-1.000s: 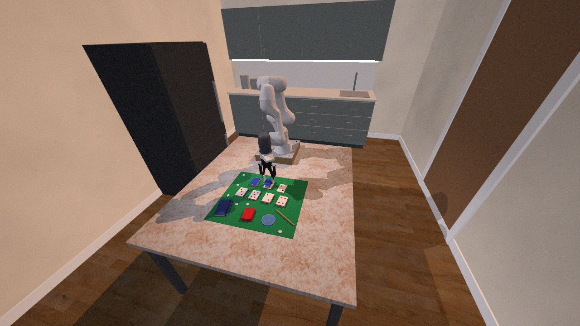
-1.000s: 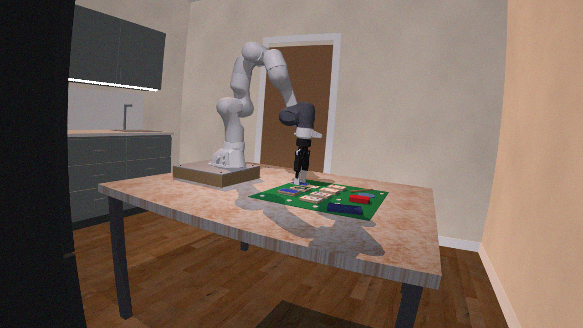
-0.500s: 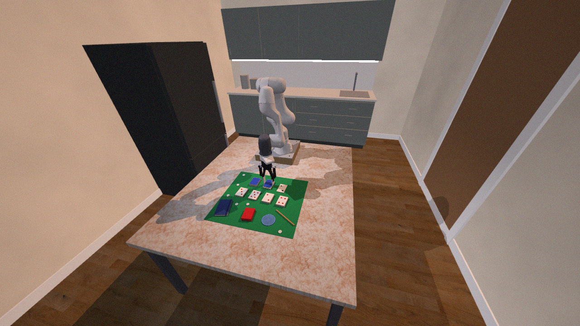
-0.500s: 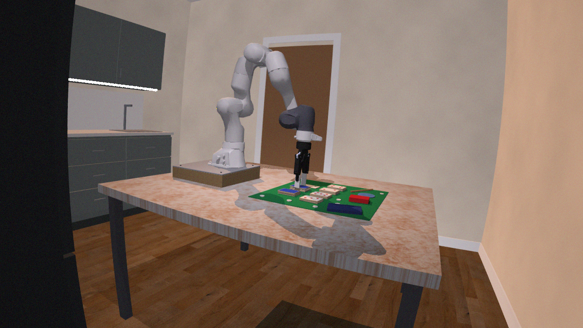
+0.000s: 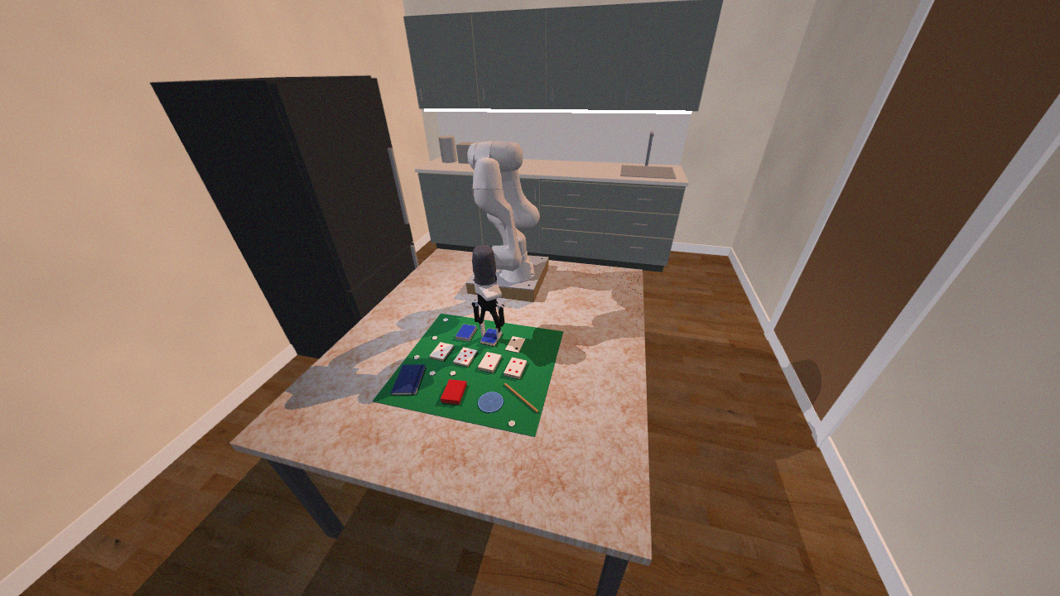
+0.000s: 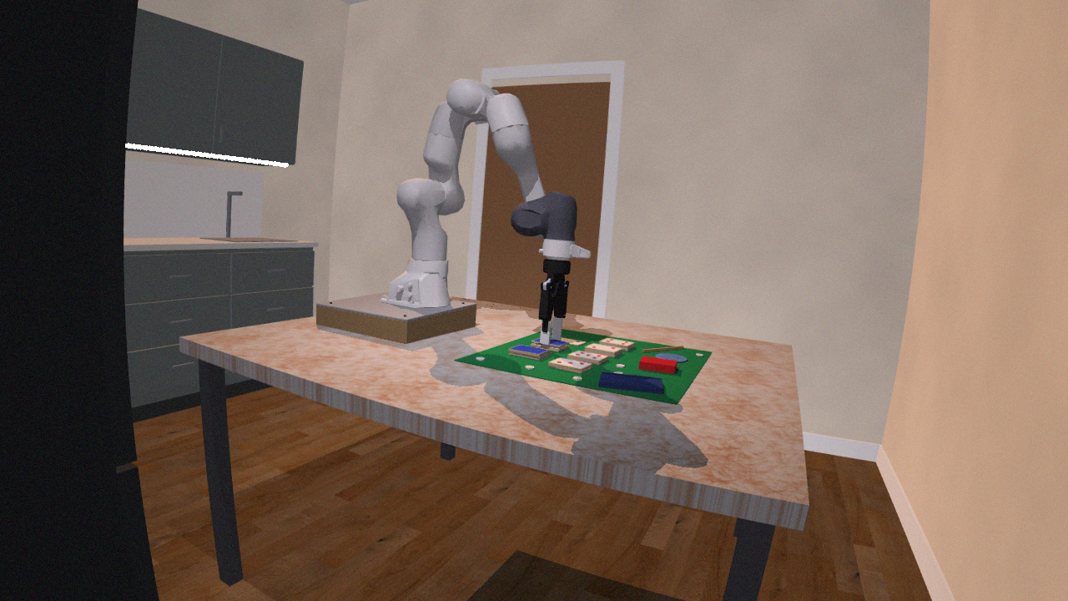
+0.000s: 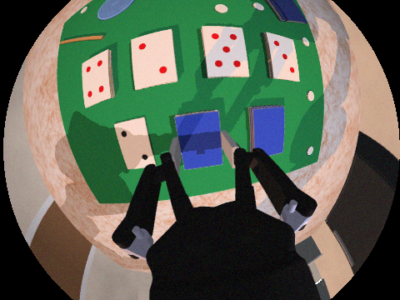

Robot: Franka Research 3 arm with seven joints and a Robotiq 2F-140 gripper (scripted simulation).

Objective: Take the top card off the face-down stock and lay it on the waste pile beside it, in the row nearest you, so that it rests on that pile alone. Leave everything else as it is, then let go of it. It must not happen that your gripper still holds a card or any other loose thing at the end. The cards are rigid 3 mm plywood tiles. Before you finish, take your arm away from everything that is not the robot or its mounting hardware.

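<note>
My gripper is now 110 mm to the right of the black-pip card, 40 mm above it and 20 mm short of it. Round my hand: green mat (150 mm ahead, 60 mm below, 20 mm to the right); then wooden stick (300 mm ahead, 180 mm to the left, 40 mm below); then red box (310 mm ahead, 70 mm to the right, 40 mm below).
</note>
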